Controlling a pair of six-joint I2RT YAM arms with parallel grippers.
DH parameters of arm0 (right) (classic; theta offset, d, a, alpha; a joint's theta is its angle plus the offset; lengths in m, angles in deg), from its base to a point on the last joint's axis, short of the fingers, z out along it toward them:
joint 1: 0 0.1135 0.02 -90
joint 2: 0 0 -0.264 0
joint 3: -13.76 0 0.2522 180
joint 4: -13.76 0 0.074 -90
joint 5: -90 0 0 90
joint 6: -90 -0.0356 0 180
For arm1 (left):
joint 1: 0 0.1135 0.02 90
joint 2: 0 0 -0.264 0
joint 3: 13.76 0 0.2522 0
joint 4: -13.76 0 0.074 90
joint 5: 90 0 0 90
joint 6: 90 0.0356 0 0
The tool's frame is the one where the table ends.
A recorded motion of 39 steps. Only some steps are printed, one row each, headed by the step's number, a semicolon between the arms.
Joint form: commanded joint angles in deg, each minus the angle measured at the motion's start. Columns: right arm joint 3, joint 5, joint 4, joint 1, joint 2, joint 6; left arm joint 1, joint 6, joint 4, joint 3, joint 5, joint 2.
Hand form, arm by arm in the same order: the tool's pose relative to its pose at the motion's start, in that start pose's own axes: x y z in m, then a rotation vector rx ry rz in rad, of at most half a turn. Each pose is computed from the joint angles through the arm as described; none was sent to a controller.
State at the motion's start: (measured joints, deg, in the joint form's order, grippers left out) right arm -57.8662 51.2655 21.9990 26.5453 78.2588 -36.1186; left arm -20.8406 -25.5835 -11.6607 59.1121 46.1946 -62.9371
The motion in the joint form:
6: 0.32 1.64 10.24 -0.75 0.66 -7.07; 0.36 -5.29 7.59 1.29 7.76 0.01
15: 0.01 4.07 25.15 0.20 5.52 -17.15; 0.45 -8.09 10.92 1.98 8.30 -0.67
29: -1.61 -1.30 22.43 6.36 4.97 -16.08; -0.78 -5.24 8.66 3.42 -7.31 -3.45
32: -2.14 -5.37 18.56 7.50 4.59 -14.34; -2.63 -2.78 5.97 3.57 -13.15 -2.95
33: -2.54 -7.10 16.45 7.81 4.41 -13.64; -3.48 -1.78 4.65 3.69 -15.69 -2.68
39: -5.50 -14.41 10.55 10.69 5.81 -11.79; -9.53 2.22 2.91 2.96 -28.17 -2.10
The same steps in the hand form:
6: -0.0110 0.0047 -0.0023 -0.0746 -0.0656 -0.0051; -0.0152 -0.0142 -0.0039 0.1611 -0.0276 0.0262
15: -0.0139 -0.0003 0.0102 -0.1962 -0.0937 0.0239; -0.0224 -0.0167 -0.0033 0.1864 -0.0518 0.0229
29: -0.0080 0.0234 0.0343 -0.2204 -0.1025 0.0360; -0.0271 -0.0022 0.0096 -0.0488 -0.1501 0.0126
32: -0.0064 0.0249 0.0390 -0.1648 -0.1220 0.0536; -0.0229 -0.0054 0.0128 -0.1269 -0.1571 0.0326
33: -0.0064 0.0251 0.0404 -0.1355 -0.1283 0.0638; -0.0209 -0.0073 0.0138 -0.1609 -0.1576 0.0409
39: -0.0052 0.0276 0.0575 -0.0473 -0.1500 0.0973; -0.0083 -0.0184 0.0271 -0.2857 -0.1684 0.1067

